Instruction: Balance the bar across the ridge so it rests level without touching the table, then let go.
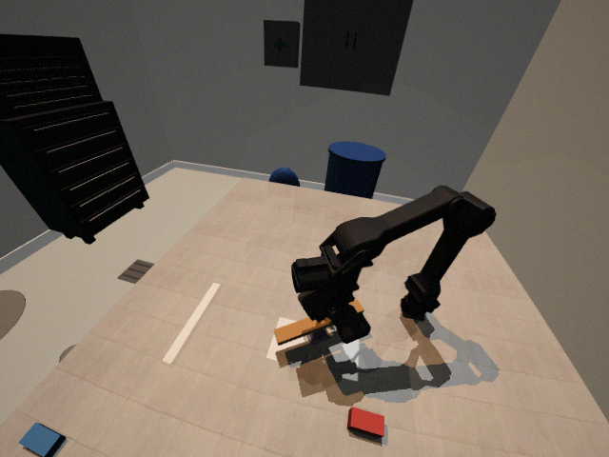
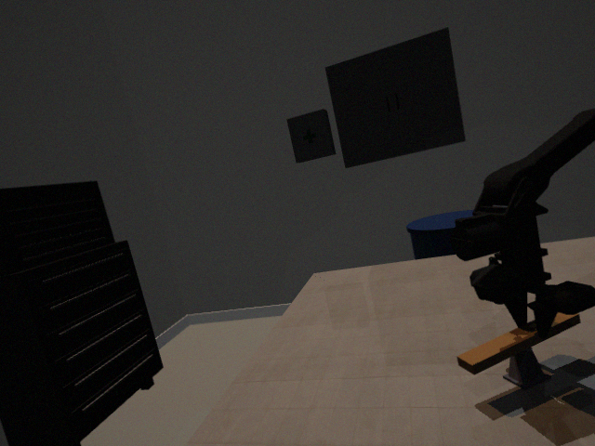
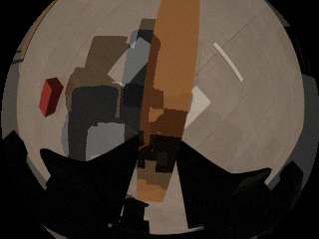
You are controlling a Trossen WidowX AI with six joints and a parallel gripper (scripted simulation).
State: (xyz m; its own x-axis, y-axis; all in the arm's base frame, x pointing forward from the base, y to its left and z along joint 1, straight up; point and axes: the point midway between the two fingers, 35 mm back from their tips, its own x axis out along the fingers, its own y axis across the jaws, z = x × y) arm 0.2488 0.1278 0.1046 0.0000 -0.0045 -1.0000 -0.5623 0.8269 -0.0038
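Right now my gripper tip is 20 mm short of the orange bar and 20 mm to the right of it. The rest, counted from my gripper tip: red block: 100 mm behind, 180 mm to the left, 50 mm below; then blue block: 490 mm ahead, 370 mm to the left, 60 mm below.
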